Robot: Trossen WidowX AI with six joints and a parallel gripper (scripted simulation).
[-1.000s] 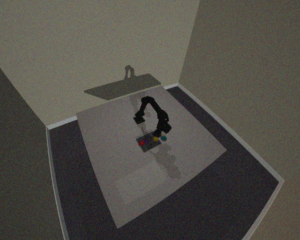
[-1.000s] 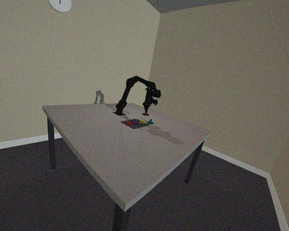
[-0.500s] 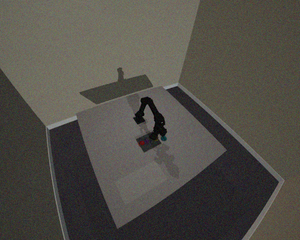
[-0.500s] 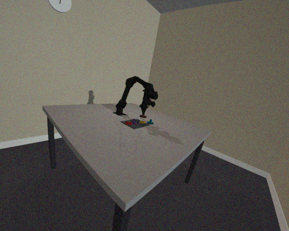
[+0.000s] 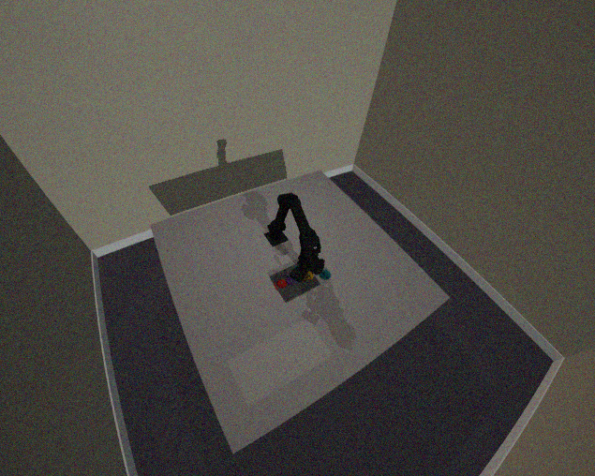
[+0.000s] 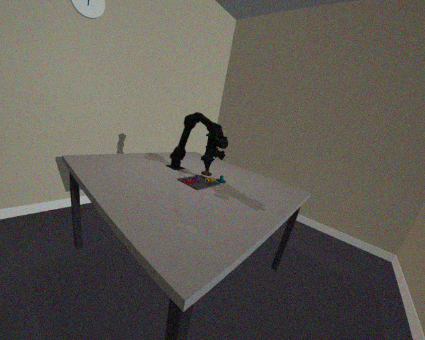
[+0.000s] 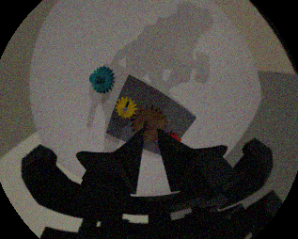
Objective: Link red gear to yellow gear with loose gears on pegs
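Now: gripper tip 10 mm above the brown gear. From my gripper tip the other things lie so: red gear: 50 mm behind, 90 mm to the right, 70 mm below; then yellow gear: 50 mm to the left, 70 mm below; then purple gear: 40 mm behind, 40 mm to the right, 60 mm below.
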